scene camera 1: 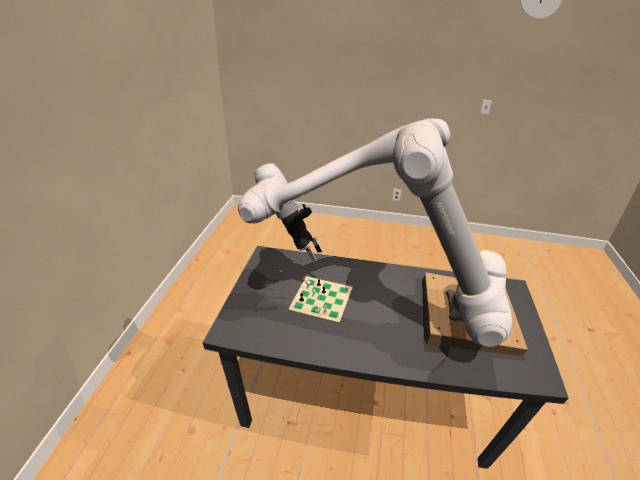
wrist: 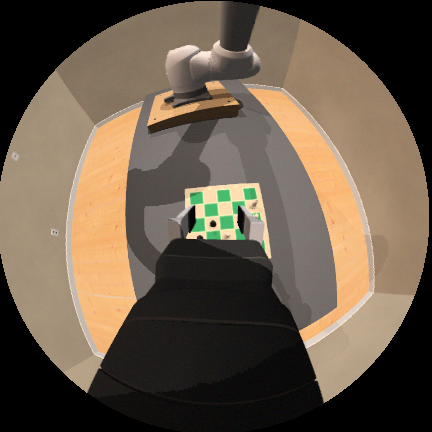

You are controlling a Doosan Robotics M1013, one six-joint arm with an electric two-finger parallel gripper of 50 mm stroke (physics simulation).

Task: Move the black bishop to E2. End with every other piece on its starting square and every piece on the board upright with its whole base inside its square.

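Where they show: gripper, between the fingertips: (scene camera 1: 317, 255) (wrist: 216, 213); arm's base, origin of its link: (wrist: 190, 96).
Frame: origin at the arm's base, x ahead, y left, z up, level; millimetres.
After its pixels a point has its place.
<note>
The green and cream chessboard (scene camera 1: 334, 313) @(x 550, y 105, z -37 mm) (wrist: 224, 195) @(x 545, y 37, z -38 mm) lies on the dark table. Three small black pieces stand on it: one (scene camera 1: 318, 282) @(x 650, y -48, z -21 mm) (wrist: 200, 237) @(x 650, y -46, z -16 mm) near the far edge in the scene view, one (scene camera 1: 324, 290) @(x 615, y -8, z -25 mm) (wrist: 213, 223) @(x 622, y -8, z -16 mm) close by, and one (scene camera 1: 301, 297) @(x 700, y 63, z -19 mm) towards the left edge. They are too small to tell which is the bishop. Several pale pieces stand there too, among them one (scene camera 1: 325, 310) @(x 586, y 112, z -21 mm) (wrist: 253, 204) @(x 591, y 107, z -22 mm) near an edge and one (scene camera 1: 313, 292) @(x 656, y 25, z -16 mm) (wrist: 226, 237) @(x 661, y 18, z -33 mm) nearer the middle. My gripper (scene camera 1: 316, 254) @(x 648, y -5, z 161 mm) (wrist: 216, 213) @(x 648, y -5, z 161 mm) is open and empty, tilted, high above the board. Its body hides part of the board in the wrist view.
The arm's base stands on a thick wooden plate (scene camera 1: 436, 333) @(x 148, y 177, z 18 mm) (wrist: 160, 113) @(x 110, y -144, z -2 mm) at the right of the dark table (scene camera 1: 330, 346) @(x 534, y 269, z -43 mm) (wrist: 175, 155) @(x 359, y -92, z -44 mm) in the scene view. The arm's shadow falls across the table top. Walls stand behind and to the left.
</note>
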